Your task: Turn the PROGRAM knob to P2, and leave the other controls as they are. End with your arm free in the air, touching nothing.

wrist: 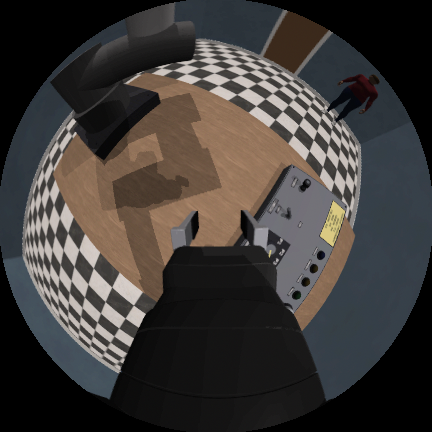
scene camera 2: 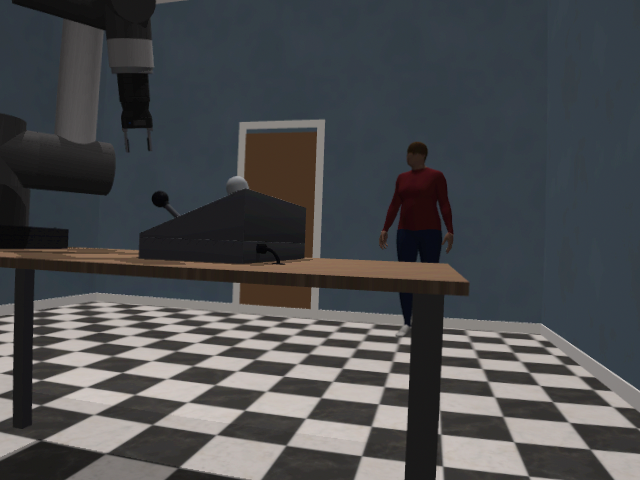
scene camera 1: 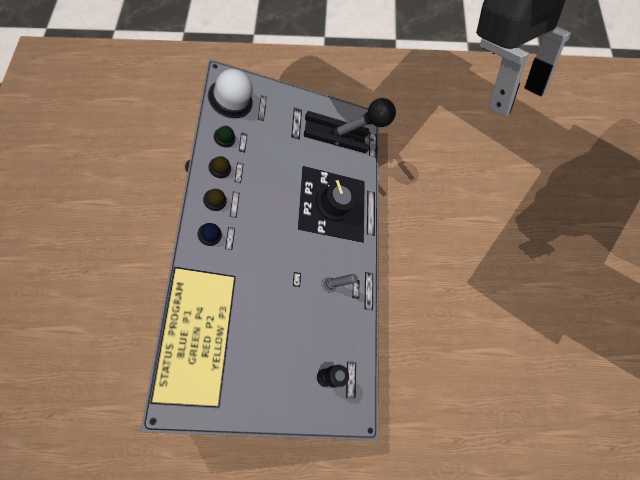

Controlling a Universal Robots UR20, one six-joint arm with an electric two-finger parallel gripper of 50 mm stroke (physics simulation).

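Pixels of known places: gripper, fingertip midpoint: (wrist: 219, 218) (scene camera 2: 139, 151) (scene camera 1: 517, 100); arm's base, origin of the base link: (wrist: 106, 111).
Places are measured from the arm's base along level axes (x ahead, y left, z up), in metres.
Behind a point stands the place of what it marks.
Observation:
The PROGRAM knob (scene camera 1: 341, 196) {x 0.827, y 0.042, z 0.050 m} (wrist: 270, 248) {x 0.826, y 0.040, z 0.049 m} is a round dark knob with a grey top on a black plate marked P1 to P4. Its yellow pointer line points at P4 in scene camera 1. The knob sits on the sloped grey control panel (scene camera 1: 268, 320) {x 0.890, y 0.226, z 0.048 m} (wrist: 310, 205) {x 0.864, y 0.245, z 0.038 m}; in the wrist view the gripper body hides part of its plate. In scene camera 2 the knob does not show. My gripper (scene camera 1: 522, 100) {x 0.655, y -0.018, z 0.212 m} (scene camera 2: 138, 149) {x 0.655, y -0.018, z 0.212 m} (wrist: 219, 218) {x 0.655, y -0.018, z 0.212 m} is open and empty. It hangs in the air, well above the table and off the panel's lever side, touching nothing.
A black ball lever (scene camera 1: 381, 112) {x 0.791, y -0.074, z 0.091 m} (scene camera 2: 160, 198) {x 0.803, y -0.101, z 0.075 m} stands beside the knob. A toggle switch (scene camera 1: 342, 281) {x 0.808, y 0.161, z 0.046 m} and the MODE knob (scene camera 1: 338, 375) {x 0.795, y 0.277, z 0.062 m} are on its other side. A white dome (scene camera 1: 233, 89) {x 0.990, y -0.055, z 0.121 m} (scene camera 2: 237, 184) {x 1.010, y -0.093, z 0.107 m}, several small lamps and a yellow label (scene camera 1: 193, 338) {x 0.966, y 0.267, z 0.080 m} line the far side. A person (scene camera 2: 419, 201) stands beyond the table.

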